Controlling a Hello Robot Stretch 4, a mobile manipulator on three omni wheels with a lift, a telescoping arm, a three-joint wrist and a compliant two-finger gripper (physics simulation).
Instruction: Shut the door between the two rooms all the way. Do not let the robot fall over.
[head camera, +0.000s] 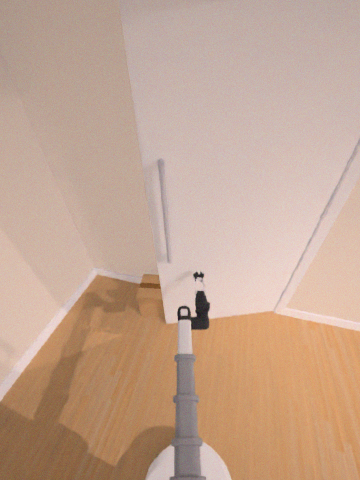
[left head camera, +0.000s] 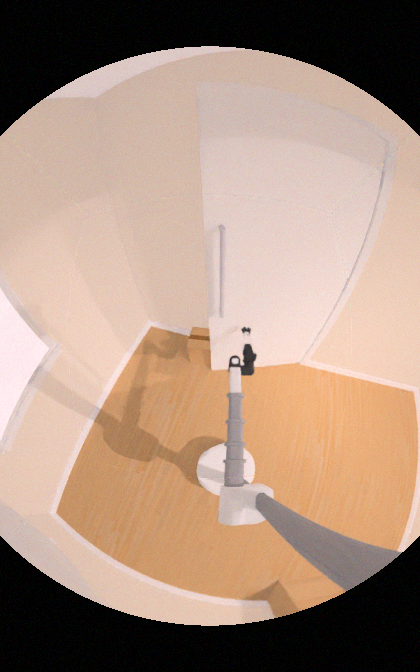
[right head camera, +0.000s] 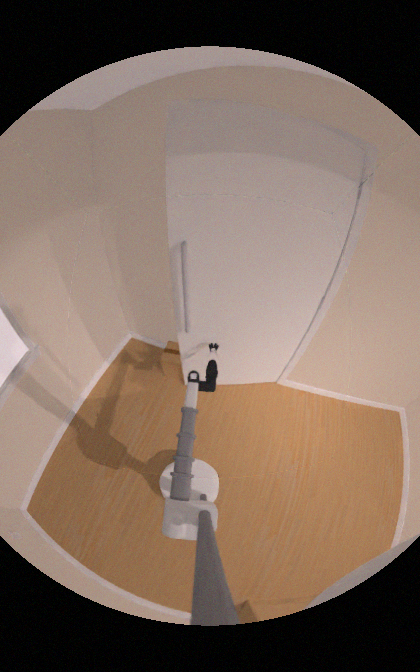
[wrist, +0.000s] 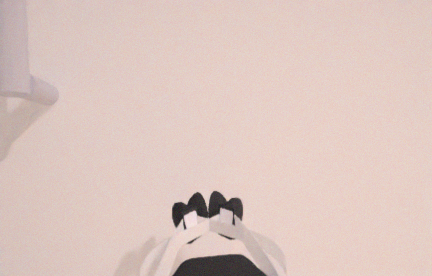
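Seen in the pictures: gripper, between the fingertips: (head camera: 198, 272) (left head camera: 245, 326) (right head camera: 213, 343) (wrist: 207, 206); robot's base, origin of its link: (right head camera: 190, 483).
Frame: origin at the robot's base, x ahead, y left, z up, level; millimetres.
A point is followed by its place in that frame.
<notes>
The white door (head camera: 240, 150) {x 934, y -245, z 1298 mm} (left head camera: 290, 225) {x 934, y -250, z 1297 mm} (right head camera: 265, 240) {x 939, y -295, z 1305 mm} (wrist: 300, 125) {x 931, y -219, z 722 mm} stands ajar, its free edge at the left and its hinge side at the right. A grey vertical bar handle (head camera: 165, 210) {x 827, y 68, z 1092 mm} (left head camera: 222, 270) {x 826, y 68, z 1080 mm} (right head camera: 185, 285) {x 828, y 64, z 1083 mm} (wrist: 14, 50) {x 830, y 61, z 798 mm} is near the free edge. My gripper (head camera: 199, 274) {x 865, y -90, z 646 mm} (left head camera: 246, 330) {x 865, y -90, z 646 mm} (right head camera: 214, 345) {x 865, y -90, z 646 mm} (wrist: 207, 206) {x 865, y -90, z 646 mm} is shut, with its fingertips together and nothing between them. It is at the lower part of the door face, right of and below the handle's lower end. The tips are at or very near the door; whether they touch it is not clear.
A brown box (head camera: 150, 295) {x 985, y 256, z 250 mm} (left head camera: 199, 345) {x 986, y 249, z 250 mm} (right head camera: 172, 350) {x 1085, y 269, z 251 mm} stands on the floor by the door's free edge, partly hidden behind the door. A wall with a white skirting runs along the left. Another brown object (left head camera: 300, 595) shows behind my base.
</notes>
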